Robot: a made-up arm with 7 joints. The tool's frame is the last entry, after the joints. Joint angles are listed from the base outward. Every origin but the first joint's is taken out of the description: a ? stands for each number. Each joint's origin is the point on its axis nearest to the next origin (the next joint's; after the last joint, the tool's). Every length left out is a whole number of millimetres.
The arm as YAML. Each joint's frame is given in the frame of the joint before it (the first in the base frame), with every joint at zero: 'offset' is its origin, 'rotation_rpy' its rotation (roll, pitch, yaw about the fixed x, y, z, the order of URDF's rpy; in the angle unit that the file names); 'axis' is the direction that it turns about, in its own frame. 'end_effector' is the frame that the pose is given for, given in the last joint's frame.
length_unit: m
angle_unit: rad
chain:
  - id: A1
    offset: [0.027, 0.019, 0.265]
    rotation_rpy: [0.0, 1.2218, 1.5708]
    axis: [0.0, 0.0, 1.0]
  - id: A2
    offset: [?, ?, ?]
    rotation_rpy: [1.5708, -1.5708, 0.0]
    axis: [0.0, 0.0, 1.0]
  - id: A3
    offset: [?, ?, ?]
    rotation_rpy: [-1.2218, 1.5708, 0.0]
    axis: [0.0, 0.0, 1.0]
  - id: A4
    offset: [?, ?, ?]
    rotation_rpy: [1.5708, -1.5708, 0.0]
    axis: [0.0, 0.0, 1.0]
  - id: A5
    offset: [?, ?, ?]
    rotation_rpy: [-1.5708, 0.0, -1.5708]
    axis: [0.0, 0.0, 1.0]
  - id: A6
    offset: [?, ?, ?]
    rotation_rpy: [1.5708, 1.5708, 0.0]
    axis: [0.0, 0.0, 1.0]
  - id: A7
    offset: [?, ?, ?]
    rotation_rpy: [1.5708, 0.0, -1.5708]
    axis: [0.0, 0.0, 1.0]
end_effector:
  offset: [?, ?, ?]
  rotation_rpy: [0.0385, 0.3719, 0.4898]
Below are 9 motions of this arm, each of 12 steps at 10 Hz.
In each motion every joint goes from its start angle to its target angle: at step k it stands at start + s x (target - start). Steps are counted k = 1, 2, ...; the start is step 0. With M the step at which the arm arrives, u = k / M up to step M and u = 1 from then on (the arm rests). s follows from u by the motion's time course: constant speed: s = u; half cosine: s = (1 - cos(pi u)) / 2; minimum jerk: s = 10 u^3 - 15 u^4 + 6 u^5.
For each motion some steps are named. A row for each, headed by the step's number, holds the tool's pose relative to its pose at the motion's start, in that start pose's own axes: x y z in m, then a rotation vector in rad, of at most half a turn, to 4 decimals.
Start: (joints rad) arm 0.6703 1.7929 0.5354 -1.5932 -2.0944 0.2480 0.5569
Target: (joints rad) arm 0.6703 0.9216 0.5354 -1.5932 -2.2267 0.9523 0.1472
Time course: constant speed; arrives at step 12
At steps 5, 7, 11, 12:
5: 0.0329 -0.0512 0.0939 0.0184 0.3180 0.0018
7: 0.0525 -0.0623 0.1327 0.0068 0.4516 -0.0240
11: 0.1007 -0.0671 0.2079 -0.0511 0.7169 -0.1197
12: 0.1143 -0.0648 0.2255 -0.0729 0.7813 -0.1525

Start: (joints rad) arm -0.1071 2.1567 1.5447 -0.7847 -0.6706 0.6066 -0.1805
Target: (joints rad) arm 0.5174 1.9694 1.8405 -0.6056 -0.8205 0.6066 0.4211
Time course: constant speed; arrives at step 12
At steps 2, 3, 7, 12:
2: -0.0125 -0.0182 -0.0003 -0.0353 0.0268 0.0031
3: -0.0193 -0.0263 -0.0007 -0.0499 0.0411 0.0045
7: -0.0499 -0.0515 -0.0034 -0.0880 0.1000 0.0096
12: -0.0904 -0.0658 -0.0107 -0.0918 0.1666 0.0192

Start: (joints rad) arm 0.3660 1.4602 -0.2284 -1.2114 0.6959 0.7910 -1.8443
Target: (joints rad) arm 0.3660 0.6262 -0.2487 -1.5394 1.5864 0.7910 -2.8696
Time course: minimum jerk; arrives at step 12
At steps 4, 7, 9, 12:
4: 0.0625 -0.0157 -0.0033 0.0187 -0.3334 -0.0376
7: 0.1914 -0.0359 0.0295 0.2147 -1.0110 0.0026
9: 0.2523 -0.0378 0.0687 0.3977 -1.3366 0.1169
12: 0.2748 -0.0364 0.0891 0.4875 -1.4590 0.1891

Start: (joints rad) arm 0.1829 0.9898 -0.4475 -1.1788 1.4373 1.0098 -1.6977
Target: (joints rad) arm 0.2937 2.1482 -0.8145 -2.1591 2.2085 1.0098 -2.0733
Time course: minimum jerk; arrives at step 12
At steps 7, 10, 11, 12:
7: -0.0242 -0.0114 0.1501 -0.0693 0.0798 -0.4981
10: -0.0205 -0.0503 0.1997 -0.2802 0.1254 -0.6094
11: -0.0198 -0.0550 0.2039 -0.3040 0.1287 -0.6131
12: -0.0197 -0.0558 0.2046 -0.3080 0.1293 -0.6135

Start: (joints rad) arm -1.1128 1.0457 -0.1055 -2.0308 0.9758 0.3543 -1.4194
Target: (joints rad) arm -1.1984 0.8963 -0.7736 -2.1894 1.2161 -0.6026 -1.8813
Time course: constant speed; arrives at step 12
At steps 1, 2, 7, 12:
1: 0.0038 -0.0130 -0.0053 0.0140 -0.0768 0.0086
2: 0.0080 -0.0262 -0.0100 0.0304 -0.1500 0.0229
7: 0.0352 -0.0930 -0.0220 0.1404 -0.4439 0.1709
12: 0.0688 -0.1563 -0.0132 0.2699 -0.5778 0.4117

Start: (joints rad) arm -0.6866 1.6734 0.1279 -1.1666 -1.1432 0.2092 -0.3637
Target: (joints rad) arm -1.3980 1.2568 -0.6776 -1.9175 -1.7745 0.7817 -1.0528
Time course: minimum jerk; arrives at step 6
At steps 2, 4, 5, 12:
2: 0.0519 0.0199 0.0134 0.2179 -0.0116 -0.0802
4: 0.1660 0.1323 0.0750 0.8803 0.2502 -0.0393
5: 0.1830 0.1737 0.1015 1.0444 0.4195 0.0490
12: 0.1853 0.1820 0.1073 1.0732 0.4580 0.0713

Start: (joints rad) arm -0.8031 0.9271 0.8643 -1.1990 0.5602 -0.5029 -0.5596
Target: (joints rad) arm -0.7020 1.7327 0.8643 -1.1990 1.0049 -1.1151 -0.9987
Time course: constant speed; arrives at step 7
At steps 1, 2, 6, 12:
1: 0.0288 0.0109 -0.0300 0.0098 -0.1710 -0.0583
2: 0.0610 0.0181 -0.0581 0.0213 -0.3411 -0.1081
6: 0.2139 0.0059 -0.1415 0.0789 -0.9982 -0.1954
12: 0.2550 -0.0076 -0.1532 0.0947 -1.1517 -0.1833

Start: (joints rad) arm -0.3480 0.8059 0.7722 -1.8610 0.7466 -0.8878 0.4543
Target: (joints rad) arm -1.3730 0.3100 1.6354 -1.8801 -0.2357 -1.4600 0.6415
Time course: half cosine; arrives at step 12
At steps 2, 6, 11, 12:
2: -0.0002 0.0053 -0.0067 -0.0619 -0.0892 -0.0787
6: -0.0047 0.0292 -0.0241 -0.2506 -0.5713 -0.6008
11: -0.0634 0.0318 -0.0113 -0.0528 -0.8025 -1.0339
12: -0.0669 0.0312 -0.0111 -0.0407 -0.8036 -1.0424

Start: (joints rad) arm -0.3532 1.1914 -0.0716 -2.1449 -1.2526 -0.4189 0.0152
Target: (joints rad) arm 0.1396 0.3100 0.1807 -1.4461 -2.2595 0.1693 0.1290
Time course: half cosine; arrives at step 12
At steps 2, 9, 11, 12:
2: 0.0035 -0.0165 0.0073 -0.0150 0.0998 0.0097
9: 0.1566 -0.1744 0.1295 -0.5727 0.9954 -0.0649
11: 0.1999 -0.1850 0.1511 -0.7087 1.0602 -0.1041
12: 0.2059 -0.1859 0.1539 -0.7269 1.0665 -0.1093

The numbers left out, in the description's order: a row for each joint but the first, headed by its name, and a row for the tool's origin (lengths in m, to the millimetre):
A2: 0.002 0.007 0.0
A3: -0.093 -0.226 0.0
A4: -0.015 -0.023 0.0
A5: -0.2 -0.03 0.0
A6: 0.025 -0.004 0.0
A7: -0.031 -0.012 0.0
tool: -0.014 -0.02 0.0

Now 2 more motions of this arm.
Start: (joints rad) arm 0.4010 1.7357 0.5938 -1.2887 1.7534 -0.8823 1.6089
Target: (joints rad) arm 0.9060 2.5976 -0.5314 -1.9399 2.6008 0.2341 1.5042
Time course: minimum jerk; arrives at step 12
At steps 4, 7, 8, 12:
4: -0.0207 0.0356 -0.0147 0.5196 -0.1638 0.2311
7: -0.0513 0.0934 0.0121 1.6363 -0.7686 0.4833
8: -0.0566 0.0991 0.0303 1.9341 -1.0427 0.4915
12: -0.0619 0.0924 0.0577 2.2760 -1.5633 0.4333

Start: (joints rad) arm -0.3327 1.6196 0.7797 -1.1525 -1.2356 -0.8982 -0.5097
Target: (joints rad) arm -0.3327 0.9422 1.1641 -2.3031 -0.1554 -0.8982 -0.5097
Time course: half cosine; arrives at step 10
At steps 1, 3, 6, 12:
1: 0.0037 -0.0014 0.0002 0.0351 0.0001 0.0270
3: 0.0314 -0.0083 0.0036 0.2927 0.0000 0.2198
6: 0.0974 0.0028 0.0254 0.9013 -0.0266 0.6110
12: 0.1460 0.0365 0.0562 1.3233 -0.1098 0.8039

